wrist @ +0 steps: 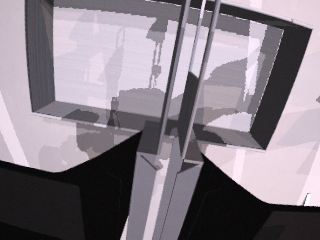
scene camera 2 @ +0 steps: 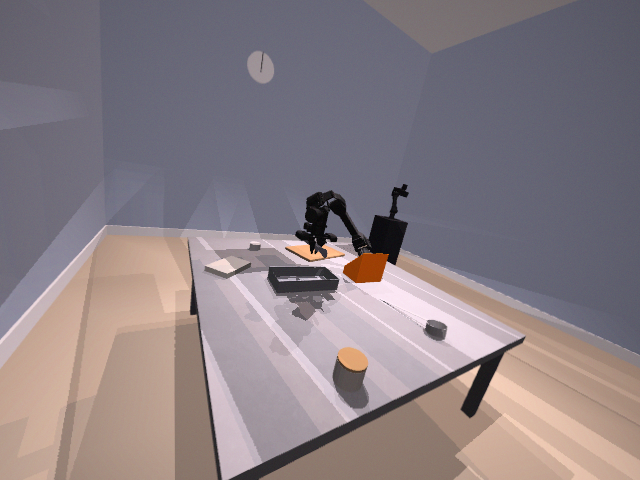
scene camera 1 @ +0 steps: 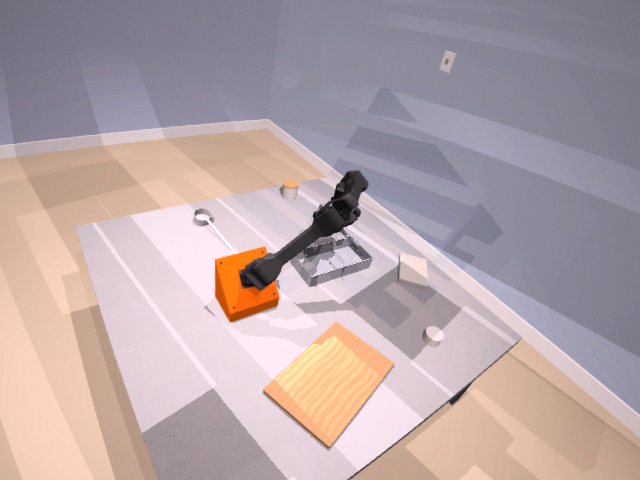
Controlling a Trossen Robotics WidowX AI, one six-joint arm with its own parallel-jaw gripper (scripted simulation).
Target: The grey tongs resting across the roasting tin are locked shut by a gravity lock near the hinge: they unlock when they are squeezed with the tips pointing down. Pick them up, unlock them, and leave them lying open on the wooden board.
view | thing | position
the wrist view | my gripper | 161,140
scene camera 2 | cork-lidded jar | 349,371
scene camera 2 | roasting tin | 285,279
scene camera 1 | beige block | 412,272
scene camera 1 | roasting tin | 321,263
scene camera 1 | wooden board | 323,389
